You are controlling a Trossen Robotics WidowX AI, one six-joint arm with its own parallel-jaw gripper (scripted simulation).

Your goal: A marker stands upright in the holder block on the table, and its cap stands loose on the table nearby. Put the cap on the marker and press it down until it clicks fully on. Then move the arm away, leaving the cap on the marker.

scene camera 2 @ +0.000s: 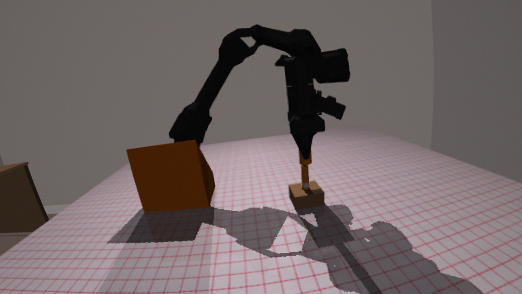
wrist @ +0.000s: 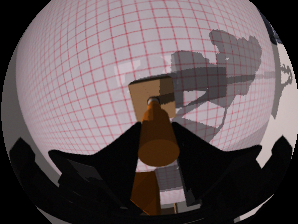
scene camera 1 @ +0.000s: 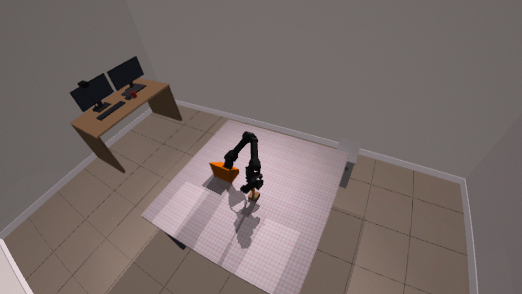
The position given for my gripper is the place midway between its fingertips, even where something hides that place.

Note:
My gripper [scene camera 2: 305, 157] holds an orange cap [wrist: 158, 147].
My gripper also shows in the wrist view [wrist: 156, 126].

